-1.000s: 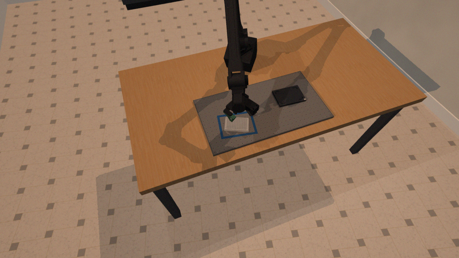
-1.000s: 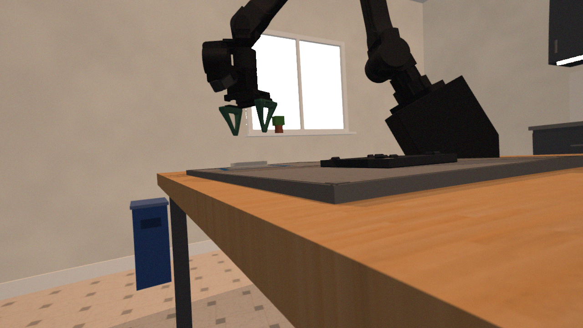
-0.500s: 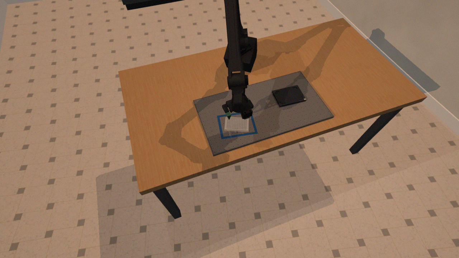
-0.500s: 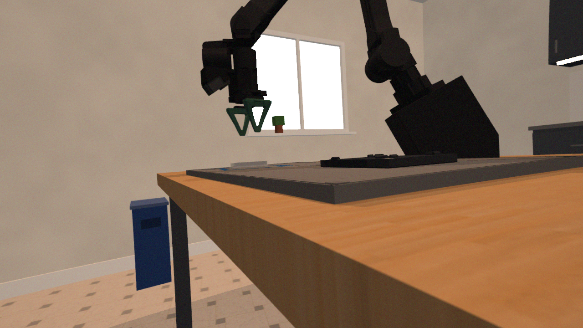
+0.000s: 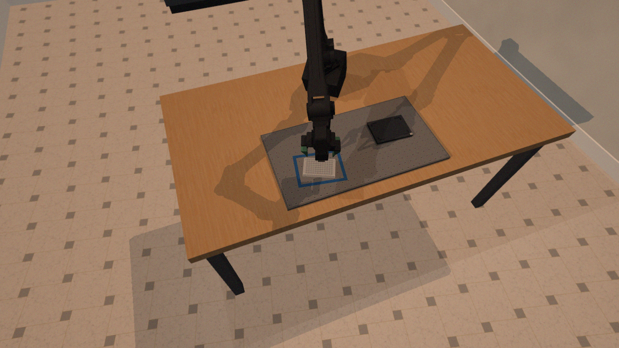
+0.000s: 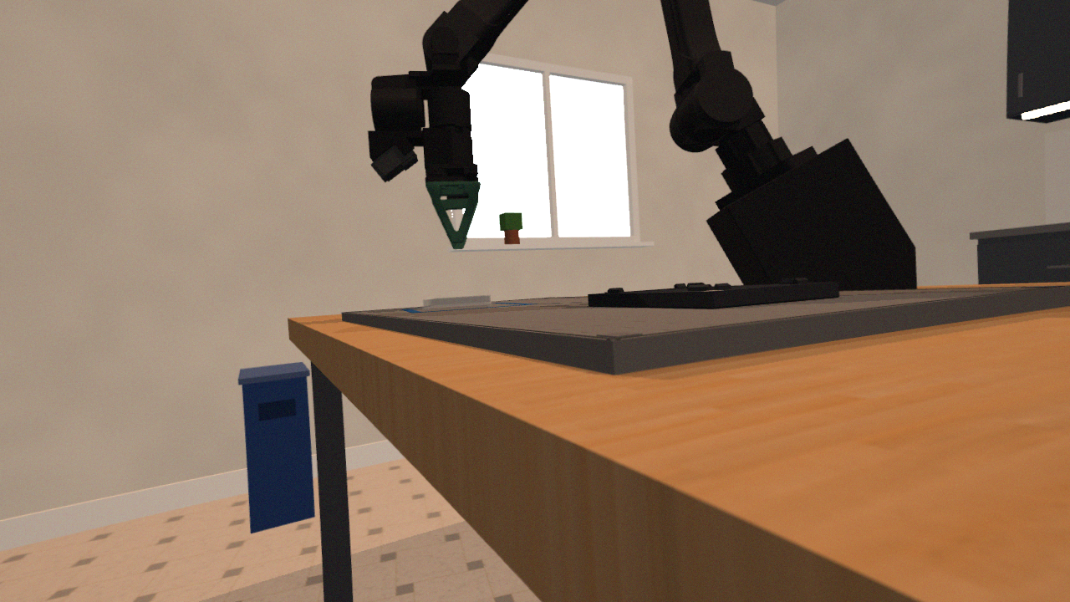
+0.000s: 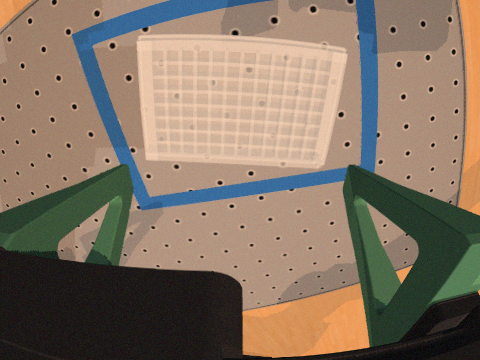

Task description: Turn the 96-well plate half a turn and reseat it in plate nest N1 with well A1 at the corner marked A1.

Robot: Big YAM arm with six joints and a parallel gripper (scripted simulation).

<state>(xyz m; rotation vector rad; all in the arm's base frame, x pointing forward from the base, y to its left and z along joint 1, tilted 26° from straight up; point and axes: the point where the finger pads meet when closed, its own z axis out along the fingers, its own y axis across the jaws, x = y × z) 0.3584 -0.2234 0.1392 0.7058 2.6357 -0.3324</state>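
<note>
My gripper is now 90 mm above the 96-well plate. From my hand the other things lie so: black plate nest N1: 360 mm to the left, 90 mm below; then A1 label: 70 mm ahead, 420 mm to the left, 80 mm below.
</note>
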